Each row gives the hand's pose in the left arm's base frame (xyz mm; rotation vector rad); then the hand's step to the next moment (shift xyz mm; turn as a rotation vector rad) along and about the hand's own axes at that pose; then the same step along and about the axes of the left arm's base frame.
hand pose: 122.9 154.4 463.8 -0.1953 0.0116 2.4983
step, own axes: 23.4 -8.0 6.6 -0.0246 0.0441 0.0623
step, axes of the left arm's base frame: -14.7 20.6 3.5 -0.0152 -0.0466 0.0635
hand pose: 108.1 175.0 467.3 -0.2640 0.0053 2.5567
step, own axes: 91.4 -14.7 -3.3 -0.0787 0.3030 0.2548
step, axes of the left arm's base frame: -66.6 61.3 -19.8 -0.1461 -0.2821 0.2491
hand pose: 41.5 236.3 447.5 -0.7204 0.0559 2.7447
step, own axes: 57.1 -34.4 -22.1 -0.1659 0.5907 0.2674
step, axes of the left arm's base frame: -26.6 46.2 -45.7 -0.1657 -0.5794 0.2913
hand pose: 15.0 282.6 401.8 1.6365 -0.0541 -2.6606
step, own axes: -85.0 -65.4 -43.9 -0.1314 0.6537 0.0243
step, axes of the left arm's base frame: 77.7 67.3 53.5 0.0355 -0.6484 0.1534
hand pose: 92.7 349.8 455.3 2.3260 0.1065 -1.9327
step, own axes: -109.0 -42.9 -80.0 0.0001 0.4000 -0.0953
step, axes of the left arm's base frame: 52.4 55.3 119.6 0.1439 -0.3836 0.0346
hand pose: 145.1 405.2 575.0 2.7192 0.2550 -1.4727
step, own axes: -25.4 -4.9 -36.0 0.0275 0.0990 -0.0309
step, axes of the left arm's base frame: 15.4 5.7 41.2 0.0564 -0.0907 -0.0104
